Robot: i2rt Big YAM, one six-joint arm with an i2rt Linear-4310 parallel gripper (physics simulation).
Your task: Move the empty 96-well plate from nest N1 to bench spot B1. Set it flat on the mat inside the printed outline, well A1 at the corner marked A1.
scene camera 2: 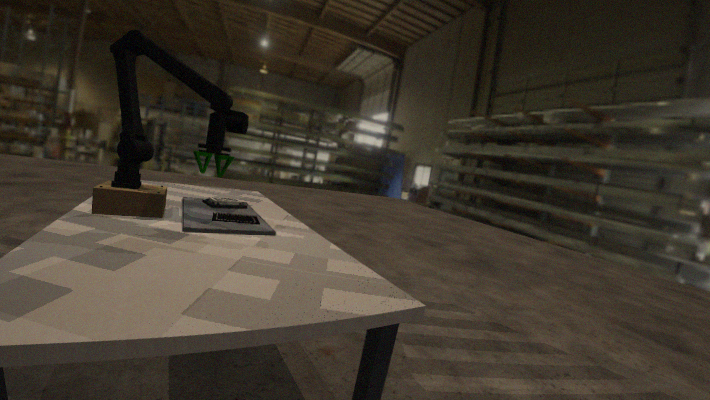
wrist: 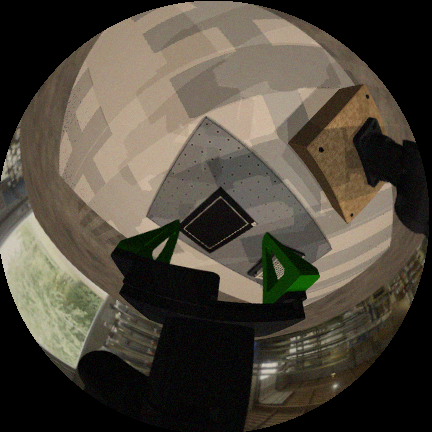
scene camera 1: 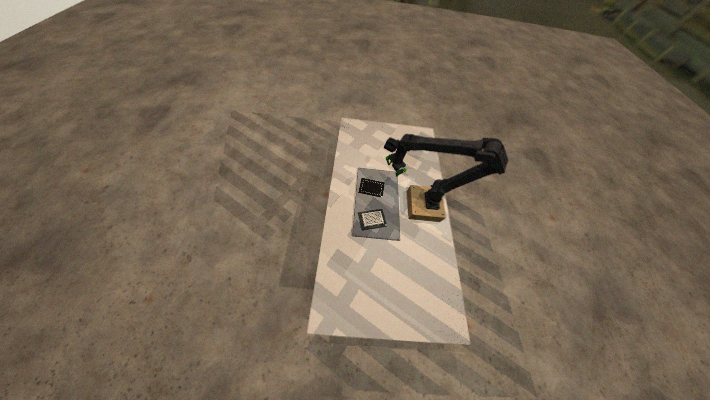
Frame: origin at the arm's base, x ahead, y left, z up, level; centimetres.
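Seen in the pictures: gripper, fingertip midpoint: (scene camera 2: 210, 175) (wrist: 221, 230) (scene camera 1: 392, 170); arm's base, origin of the base link: (scene camera 2: 126, 186) (wrist: 371, 152) (scene camera 1: 431, 201).
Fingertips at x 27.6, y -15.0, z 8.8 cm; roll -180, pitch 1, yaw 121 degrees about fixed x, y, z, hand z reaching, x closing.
Offsets run from my fingertips to a thing's top centre. "spot": to the spot under its first point. Level surfaces: height alone.
The white 96-well plate @(dx +10.4, dy +28.9, dz -13.0 cm) (scene camera 1: 372, 218) (scene camera 2: 226, 201) sits in the dark nest at one end of the grey board (scene camera 1: 391, 231) (scene camera 2: 196, 220) (wrist: 192, 165). In the wrist view, part of the plate @(spot: dx +10.7, dy +31.2, dz -13.1 cm) (wrist: 279, 272) shows through the opening in the right finger. The black mat @(dz -15.4 cm) (scene camera 1: 371, 187) (scene camera 2: 235, 218) (wrist: 217, 222) with its printed white outline lies at the board's other half, with no plate on it. The corner mark A1 is too small to read. My gripper (scene camera 1: 394, 167) (scene camera 2: 211, 174) (wrist: 221, 230) is open and empty, high above the table, apart from plate and mat.
The arm's wooden base block (scene camera 1: 425, 210) (scene camera 2: 129, 200) (wrist: 332, 160) stands beside the board, near the table's long edge. The pale table @(dz -16.9 cm) (scene camera 1: 415, 310) (scene camera 2: 150, 295) (wrist: 120, 65) carries striped and blocky shadows, some crossing the board.
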